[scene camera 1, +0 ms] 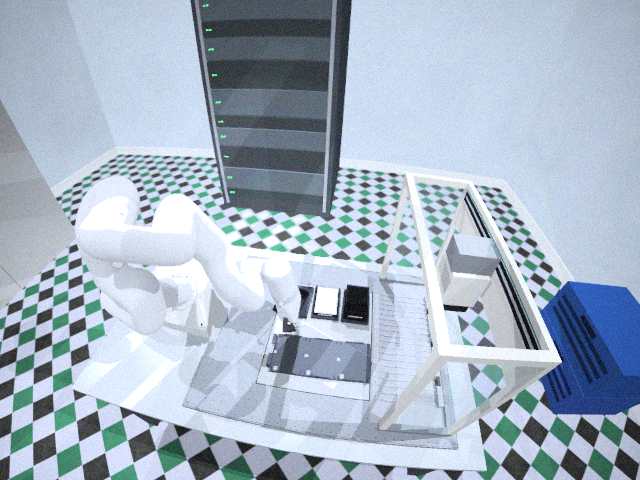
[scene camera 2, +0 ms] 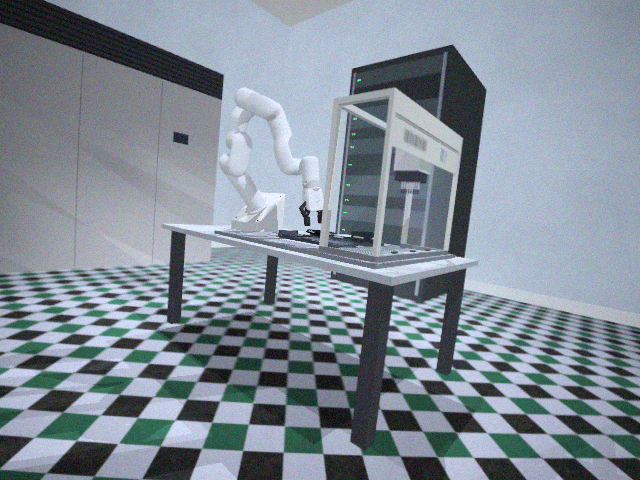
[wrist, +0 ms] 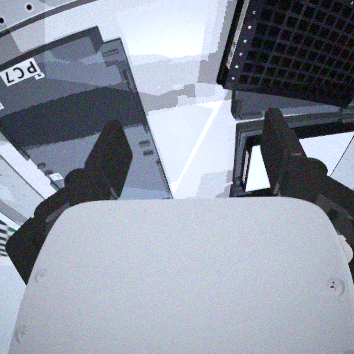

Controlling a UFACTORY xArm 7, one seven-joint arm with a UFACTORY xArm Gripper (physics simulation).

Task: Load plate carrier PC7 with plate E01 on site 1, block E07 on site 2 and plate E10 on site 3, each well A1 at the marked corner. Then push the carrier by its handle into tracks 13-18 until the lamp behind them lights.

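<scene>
Plate carrier PC7 lies flat, its visible sites bare; its label shows upside down at upper left in the wrist view. Beside it, in a row of holders, are a black gridded plate, a white-topped plate and a black plate. Their names cannot be read. My gripper is open and empty, above the strip between carrier and holders. In the wrist view one finger overlaps the carrier, the other the white-topped plate's holder. The tracks lie at the right.
A cream frame with glass panels stands over the tracked deck. A grey and cream pipetting head hangs inside it. A blue box stands beyond the right end. A dark server rack stands behind the table.
</scene>
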